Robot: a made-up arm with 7 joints.
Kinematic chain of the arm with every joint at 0, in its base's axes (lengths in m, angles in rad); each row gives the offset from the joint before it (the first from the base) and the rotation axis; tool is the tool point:
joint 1: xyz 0 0 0.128 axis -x
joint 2: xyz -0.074 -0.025 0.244 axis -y
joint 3: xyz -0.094 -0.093 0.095 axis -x
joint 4: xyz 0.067 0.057 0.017 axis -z
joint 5: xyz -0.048 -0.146 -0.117 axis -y
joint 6: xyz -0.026 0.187 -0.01 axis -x
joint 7: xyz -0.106 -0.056 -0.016 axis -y
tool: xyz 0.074 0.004 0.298
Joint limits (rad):
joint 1: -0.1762..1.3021
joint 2: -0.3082..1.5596
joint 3: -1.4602..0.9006
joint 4: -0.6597..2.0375
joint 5: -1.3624..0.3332
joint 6: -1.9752..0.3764
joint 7: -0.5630..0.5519
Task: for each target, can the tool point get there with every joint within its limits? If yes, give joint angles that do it. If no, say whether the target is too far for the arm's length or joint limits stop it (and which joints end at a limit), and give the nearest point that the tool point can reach.
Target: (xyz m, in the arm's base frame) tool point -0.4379 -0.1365 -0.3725
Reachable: no: joint limits stop it (at a limit: joint 1, joint 2, joint 6, joint 7) | nearest point -0.3309 0.0177 -0.0975 | short by 0.333 m
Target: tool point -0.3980 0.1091 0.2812
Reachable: yes | joints 0.4916 0.3098 0.2482 1.2084 -1.0010 -1.6193 0.3028
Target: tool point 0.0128 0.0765 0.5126
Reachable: yes | joints 0.3690 0.1338 0.5438 0.4090 -0.7164 0.1415 -0.3308
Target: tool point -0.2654 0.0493 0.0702
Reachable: yes | joints 0.7060 0.8805 -0.6785 1.0027 -0.0959 -1.7719 0.1996
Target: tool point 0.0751 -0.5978 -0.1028
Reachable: no: joint limits stop it (at a limit: joint 1, joint 2, joint 5, joint 6, joint 7) | nearest point -0.0221 -0.4158 0.0290 | short by 0.245 m
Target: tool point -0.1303 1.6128 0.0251
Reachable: no: too far | nearest point -0.0955 0.7438 0.1910 | short by 0.885 m
